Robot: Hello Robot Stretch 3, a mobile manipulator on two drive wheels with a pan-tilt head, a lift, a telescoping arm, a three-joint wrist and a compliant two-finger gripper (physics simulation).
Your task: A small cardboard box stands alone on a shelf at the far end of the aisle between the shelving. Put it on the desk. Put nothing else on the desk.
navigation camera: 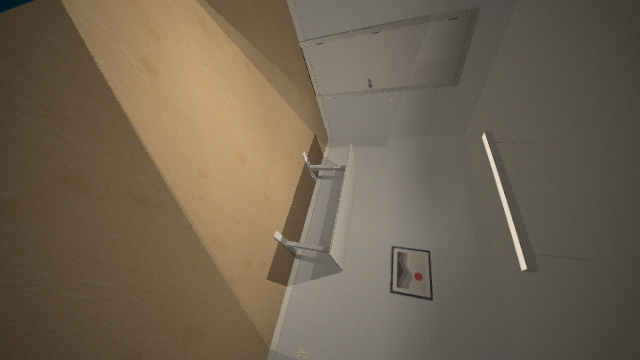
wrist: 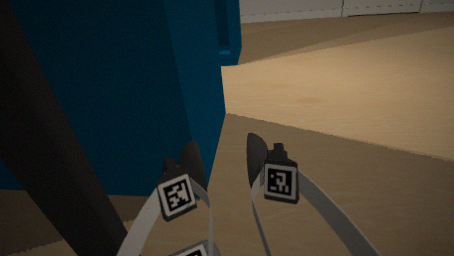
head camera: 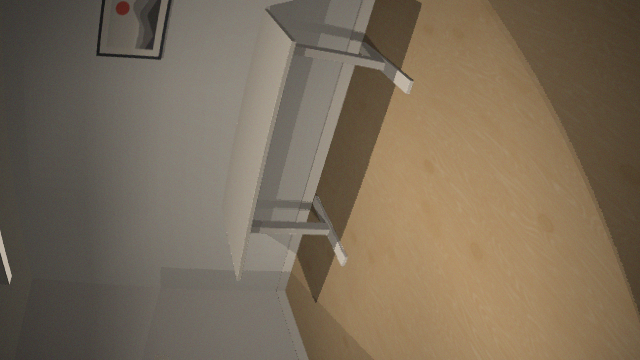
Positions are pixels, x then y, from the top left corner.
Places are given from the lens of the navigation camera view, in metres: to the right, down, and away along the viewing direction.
white desk point(navigation camera: 337, 250): 0.20, 0.79, 2.22
framed picture point(navigation camera: 411, 275): 1.09, 1.14, 2.34
The marked spots on the white desk and the framed picture are 0.97 m apart.
